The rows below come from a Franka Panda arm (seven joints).
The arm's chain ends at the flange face. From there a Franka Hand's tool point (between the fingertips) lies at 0.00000 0.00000 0.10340 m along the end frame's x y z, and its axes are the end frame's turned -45 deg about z.
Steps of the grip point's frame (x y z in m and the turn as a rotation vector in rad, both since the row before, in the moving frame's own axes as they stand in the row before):
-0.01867 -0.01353 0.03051 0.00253 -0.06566 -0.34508
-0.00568 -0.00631 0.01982 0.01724 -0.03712 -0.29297
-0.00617 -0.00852 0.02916 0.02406 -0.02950 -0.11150
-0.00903 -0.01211 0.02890 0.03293 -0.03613 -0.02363
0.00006 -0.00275 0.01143 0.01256 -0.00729 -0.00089
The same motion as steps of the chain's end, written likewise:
-0.01867 -0.00174 0.03073 -0.04464 -0.04822 -0.34508
-0.00477 -0.00246 0.01991 -0.01406 -0.03844 -0.29297
-0.00650 -0.00228 0.02923 -0.00385 -0.03787 -0.11150
-0.00990 -0.00247 0.02902 -0.00226 -0.04883 -0.02363
-0.00045 -0.00160 0.01144 0.00373 -0.01404 -0.00089

